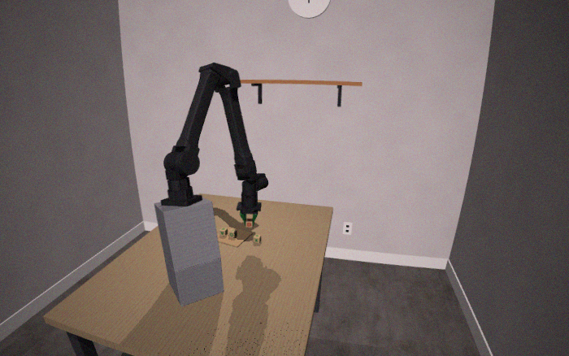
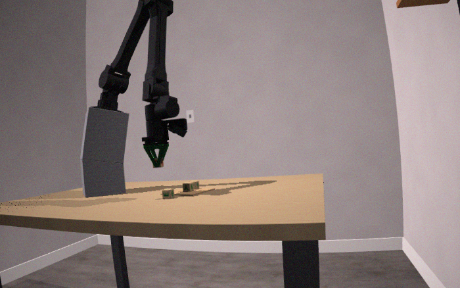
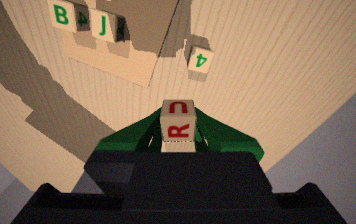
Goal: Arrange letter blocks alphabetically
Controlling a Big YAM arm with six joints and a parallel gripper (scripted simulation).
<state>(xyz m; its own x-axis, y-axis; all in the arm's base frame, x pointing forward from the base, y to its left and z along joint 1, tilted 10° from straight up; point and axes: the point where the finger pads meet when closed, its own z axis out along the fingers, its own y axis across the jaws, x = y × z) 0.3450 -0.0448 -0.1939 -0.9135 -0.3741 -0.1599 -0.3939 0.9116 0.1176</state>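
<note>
Now: the green-lettered block 110 mm to the left of my hand, 90 mm below it and 30 mm ahead of it. From my hand the other things lie so: dark block: 160 mm to the left, 90 mm below, 30 mm ahead; then pale mat: 110 mm to the left, 110 mm below, 30 mm ahead.
</note>
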